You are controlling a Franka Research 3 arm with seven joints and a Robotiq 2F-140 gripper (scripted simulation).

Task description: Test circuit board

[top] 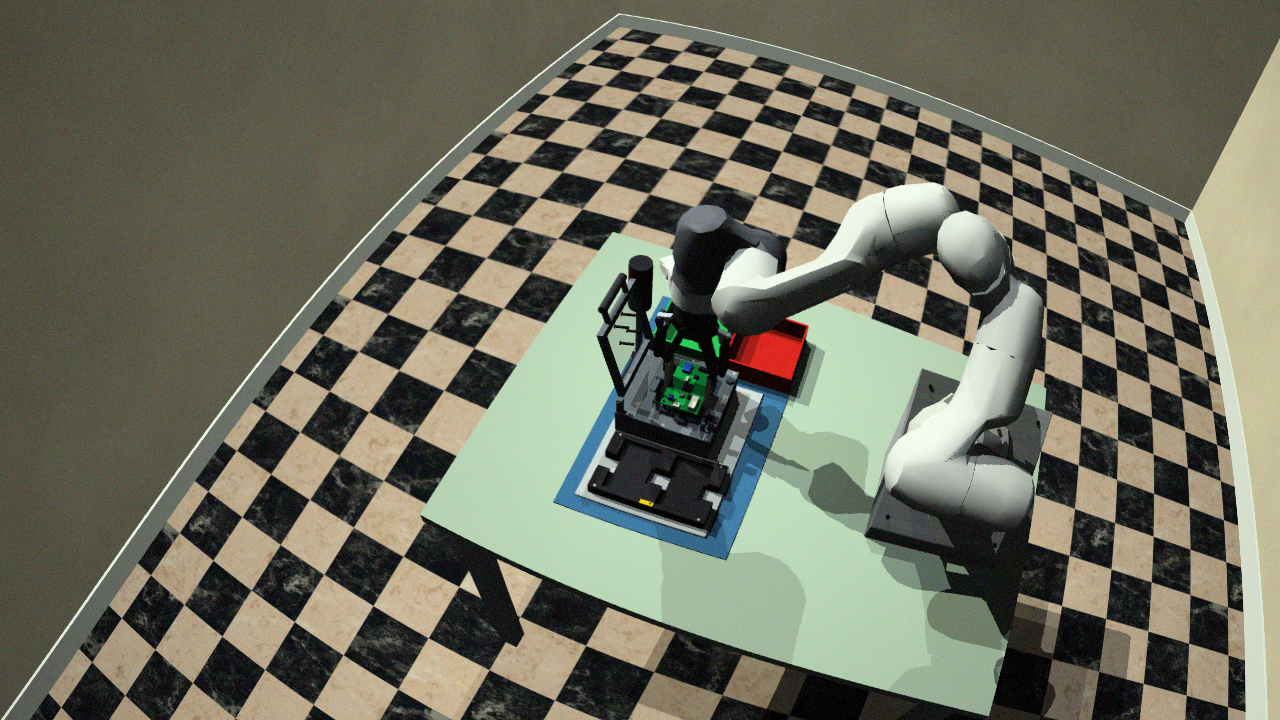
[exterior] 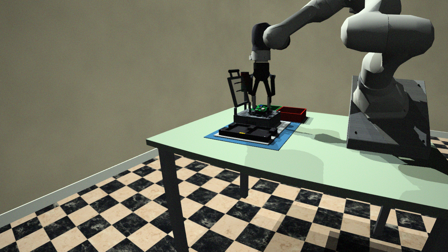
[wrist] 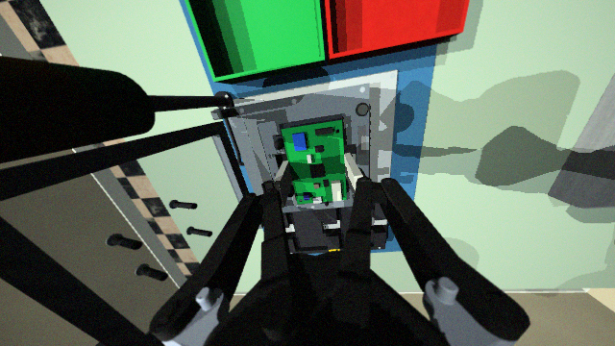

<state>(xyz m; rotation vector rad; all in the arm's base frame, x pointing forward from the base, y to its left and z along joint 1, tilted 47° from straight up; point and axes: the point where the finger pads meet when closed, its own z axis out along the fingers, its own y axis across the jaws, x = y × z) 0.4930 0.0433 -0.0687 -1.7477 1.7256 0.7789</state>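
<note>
My hand is 2 cm above the green circuit board. Round my hand: tester plate 4 cm below, 1 cm to the left, 1 cm ahead; then tester lid 13 cm ahead, 8 cm above; then green bin 20 cm to the right, 9 cm below, 5 cm ahead.
</note>
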